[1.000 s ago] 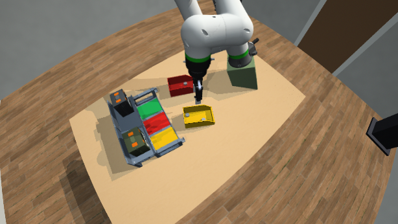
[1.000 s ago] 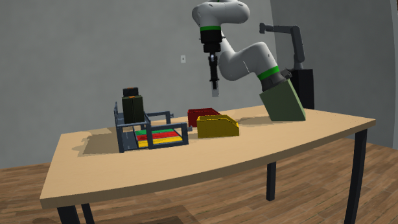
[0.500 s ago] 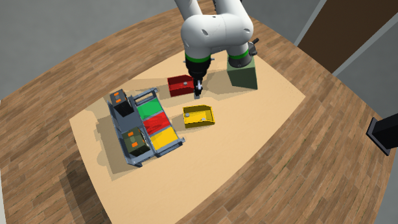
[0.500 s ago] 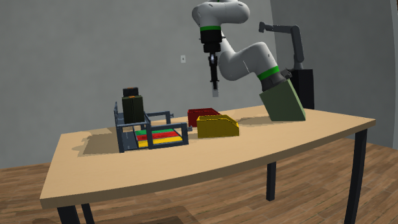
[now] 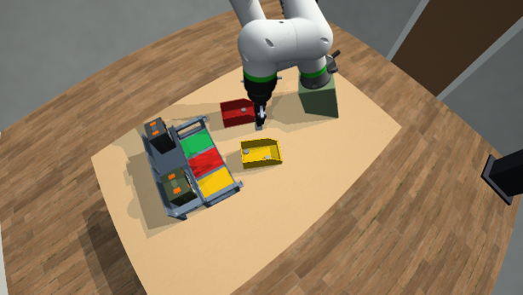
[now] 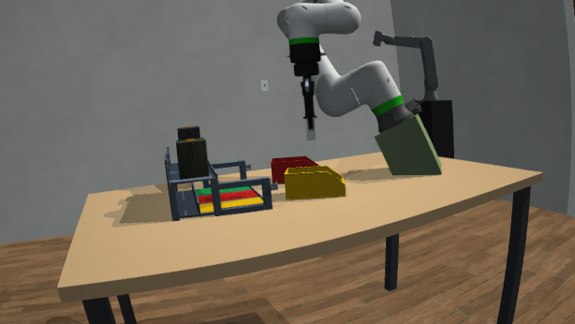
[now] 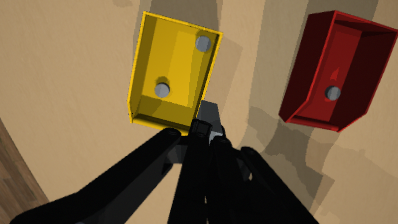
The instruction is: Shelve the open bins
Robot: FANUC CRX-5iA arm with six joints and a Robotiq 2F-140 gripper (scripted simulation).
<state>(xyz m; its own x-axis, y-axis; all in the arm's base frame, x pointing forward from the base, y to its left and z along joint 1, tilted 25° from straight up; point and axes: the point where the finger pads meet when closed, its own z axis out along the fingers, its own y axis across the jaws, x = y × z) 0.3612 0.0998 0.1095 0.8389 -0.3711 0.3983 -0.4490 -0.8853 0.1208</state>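
My hand is 15 cm above the yellow bin, 5 cm to the right of it and 2 cm short of it. The rest, counted from my hand: red bin (19 cm to the right, 15 cm below, 3 cm behind).
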